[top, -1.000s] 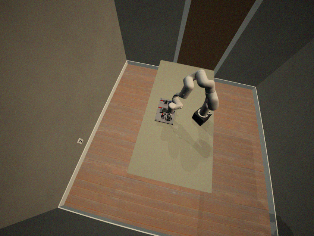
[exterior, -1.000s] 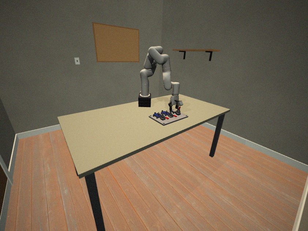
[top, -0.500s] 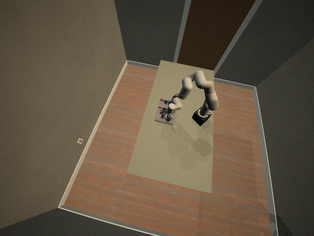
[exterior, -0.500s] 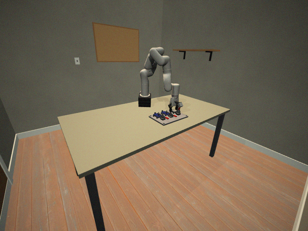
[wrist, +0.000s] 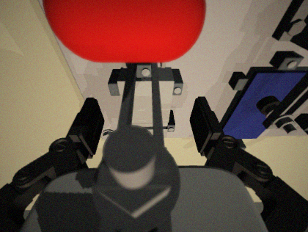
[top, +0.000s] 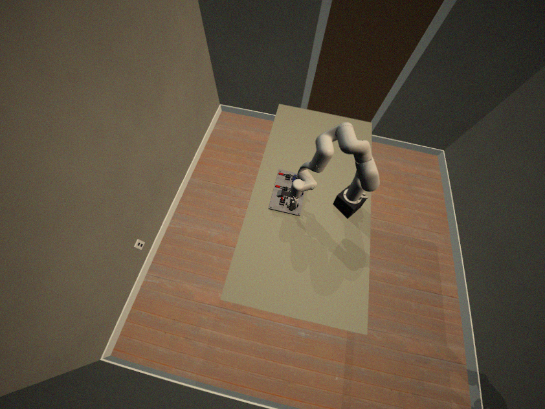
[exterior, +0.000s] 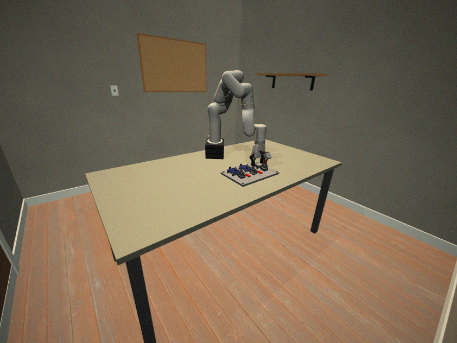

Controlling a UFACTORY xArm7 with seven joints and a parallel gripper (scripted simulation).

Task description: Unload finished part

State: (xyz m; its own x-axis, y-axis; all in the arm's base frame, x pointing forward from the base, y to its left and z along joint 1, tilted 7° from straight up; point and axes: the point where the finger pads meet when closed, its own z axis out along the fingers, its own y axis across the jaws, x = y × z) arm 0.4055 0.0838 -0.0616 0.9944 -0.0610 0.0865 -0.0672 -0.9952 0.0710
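Now: hand 10 mm past the finished part and 10 mm above it. Round my hand: blue blank (20 mm behind, 110 mm to the right, 20 mm below); then grey fixture plate (40 mm ahead, 110 mm to the right, 30 mm below).
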